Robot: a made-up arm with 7 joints.
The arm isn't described. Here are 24 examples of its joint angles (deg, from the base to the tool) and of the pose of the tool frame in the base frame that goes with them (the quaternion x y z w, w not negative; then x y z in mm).
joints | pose
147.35 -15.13 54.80 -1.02 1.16 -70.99 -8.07 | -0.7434 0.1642 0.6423 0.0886 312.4 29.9 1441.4
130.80 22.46 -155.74 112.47 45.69 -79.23 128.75 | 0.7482 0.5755 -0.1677 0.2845 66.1 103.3 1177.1
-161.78 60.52 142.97 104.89 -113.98 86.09 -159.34 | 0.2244 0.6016 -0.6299 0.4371 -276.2 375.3 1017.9
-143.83 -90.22 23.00 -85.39 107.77 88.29 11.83 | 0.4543 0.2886 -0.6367 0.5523 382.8 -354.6 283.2
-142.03 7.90 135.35 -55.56 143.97 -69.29 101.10 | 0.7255 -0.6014 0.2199 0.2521 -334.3 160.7 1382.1
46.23 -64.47 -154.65 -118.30 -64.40 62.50 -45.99 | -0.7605 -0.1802 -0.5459 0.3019 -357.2 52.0 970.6
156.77 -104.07 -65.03 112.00 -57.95 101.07 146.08 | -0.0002 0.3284 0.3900 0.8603 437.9 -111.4 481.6
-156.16 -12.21 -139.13 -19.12 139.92 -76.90 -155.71 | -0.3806 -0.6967 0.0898 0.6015 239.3 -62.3 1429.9
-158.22 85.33 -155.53 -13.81 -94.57 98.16 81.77 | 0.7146 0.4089 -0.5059 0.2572 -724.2 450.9 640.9
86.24 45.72 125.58 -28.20 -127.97 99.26 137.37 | -0.1158 0.1215 0.5834 0.7947 181.5 -660.2 981.4
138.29 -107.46 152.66 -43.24 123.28 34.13 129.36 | 0.7560 -0.3196 -0.5652 0.0827 755.2 493.4 583.1
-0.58 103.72 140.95 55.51 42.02 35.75 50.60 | 0.7206 -0.6583 -0.2173 0.0117 752.6 -147.3 686.6
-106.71 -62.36 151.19 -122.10 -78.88 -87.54 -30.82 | -0.3896 0.2650 -0.4863 0.7359 -195.7 -237.6 901.2
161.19 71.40 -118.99 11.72 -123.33 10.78 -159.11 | 0.7411 0.4416 0.4960 0.0989 -838.6 -338.6 913.5
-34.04 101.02 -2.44 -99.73 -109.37 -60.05 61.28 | 0.5570 -0.6471 -0.5083 0.1125 527.4 290.1 860.9
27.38 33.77 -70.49 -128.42 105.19 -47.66 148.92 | -0.4300 0.6717 -0.3649 0.4803 -134.4 -184.1 1042.7
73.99 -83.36 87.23 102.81 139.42 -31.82 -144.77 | 0.2759 0.7605 0.5717 0.1369 -399.7 245.2 699.7
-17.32 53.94 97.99 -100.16 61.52 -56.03 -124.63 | 0.0413 -0.1896 0.9764 0.0946 362.1 533.8 692.9
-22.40 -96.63 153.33 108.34 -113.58 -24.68 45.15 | -0.2237 -0.1756 0.9118 0.2963 -271.6 -192.5 207.0
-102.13 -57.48 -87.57 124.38 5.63 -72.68 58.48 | -0.6205 0.5051 -0.0380 0.5987 -281.7 -436.8 808.8
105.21 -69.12 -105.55 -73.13 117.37 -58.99 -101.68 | 0.0502 0.5442 -0.7361 0.3994 -137.7 800.3 834.3
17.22 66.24 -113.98 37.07 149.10 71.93 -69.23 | -0.0396 -0.5974 -0.3639 0.7135 760.7 -27.8 923.8
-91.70 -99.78 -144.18 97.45 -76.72 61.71 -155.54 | 0.1613 -0.2680 0.2226 0.9234 -140.0 -408.0 150.5
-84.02 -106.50 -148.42 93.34 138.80 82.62 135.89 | -0.6306 -0.3025 -0.6793 0.2221 -301.2 -411.6 186.2
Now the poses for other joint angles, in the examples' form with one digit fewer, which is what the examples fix.
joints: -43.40 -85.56 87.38 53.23 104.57 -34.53 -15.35
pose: -0.559 -0.702 -0.240 0.371 -325 -702 757
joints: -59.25 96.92 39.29 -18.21 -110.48 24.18 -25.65
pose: 0.699 0.056 -0.012 0.713 294 909 574
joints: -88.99 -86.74 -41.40 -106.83 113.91 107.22 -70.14
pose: -0.644 -0.717 0.265 0.041 177 -460 475
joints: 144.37 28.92 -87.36 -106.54 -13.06 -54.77 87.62
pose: 0.215 -0.083 0.250 0.940 -299 189 881
